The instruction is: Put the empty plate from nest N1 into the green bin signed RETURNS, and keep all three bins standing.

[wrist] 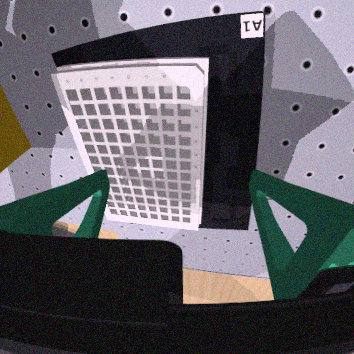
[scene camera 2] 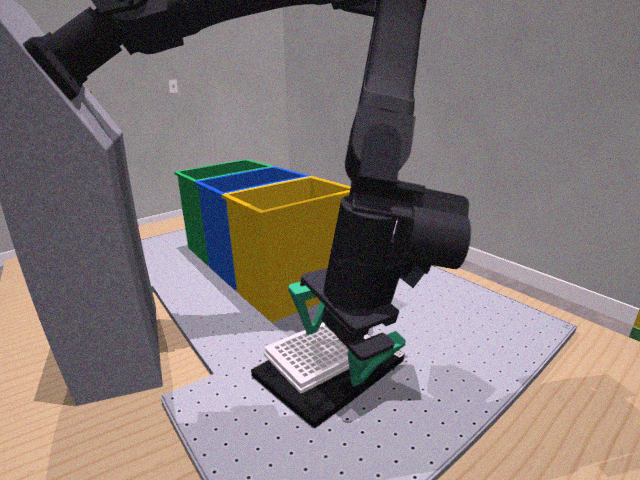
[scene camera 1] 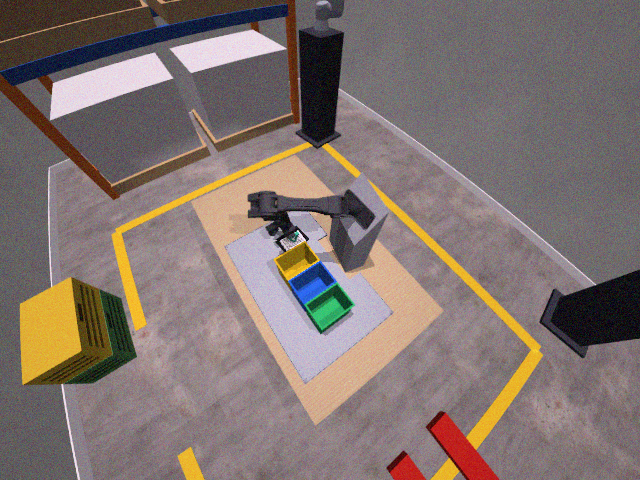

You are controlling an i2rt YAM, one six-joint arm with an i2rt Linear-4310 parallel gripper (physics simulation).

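Where they show: gripper, fingertip midpoint: (wrist: 178,177) (scene camera 2: 333,357) (scene camera 1: 291,236); arm's base, link origin: (scene camera 2: 56,65) (scene camera 1: 357,208).
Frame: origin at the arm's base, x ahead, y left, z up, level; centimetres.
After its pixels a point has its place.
Observation:
The empty white plate (scene camera 1: 290,242) @(x 21.2, y -24.1, z -36.4 cm) (scene camera 2: 310,356) @(x 17.3, y -24.2, z -37.0 cm) (wrist: 145,145) @(x 21.0, y -25.3, z -36.4 cm) rests on the black nest (scene camera 2: 315,410) @(x 11.9, y -30.6, z -37.9 cm) (wrist: 232,125) @(x 21.1, y -30.4, z -37.9 cm), off-centre towards the yellow bin's side. In the wrist view a wide strip of nest shows on its right. Whether it is level is hard to tell. My gripper (scene camera 2: 334,355) @(x 18.5, y -27.0, z -36.3 cm) (wrist: 178,177) @(x 18.5, y -27.0, z -36.3 cm) is open around the plate. In the wrist view its left fingertip is at the plate's left edge, and its right fingertip stands apart from the plate. The green bin (scene camera 1: 329,310) @(x 30.9, y 18.3, z -38.9 cm) (scene camera 2: 190,217) @(x 24.5, y 20.5, z -30.3 cm) stands upright at the row's far end. Its RETURNS sign is not readable.
The blue bin (scene camera 1: 312,285) @(x 28.4, y 2.7, z -38.9 cm) (scene camera 2: 217,237) @(x 22.7, y 5.9, z -30.4 cm) and yellow bin (scene camera 1: 296,260) @(x 26.3, y -12.6, z -34.9 cm) (scene camera 2: 284,253) @(x 23.5, y -12.5, z -28.3 cm) stand upright beside the green one, the yellow nearest the nest. The grey arm pedestal (scene camera 1: 353,248) @(x 9.2, y 8.9, z -12.9 cm) (scene camera 2: 77,258) @(x -3.5, y -10.4, z -20.6 cm) stands beside the perforated board (scene camera 1: 310,359) @(x 53.1, y 28.8, z -39.1 cm) (scene camera 2: 248,444) @(x 4.2, y -28.4, z -39.1 cm). The nest's label (wrist: 252,25) @(x 26.2, y -31.6, z -37.9 cm) reads A1.

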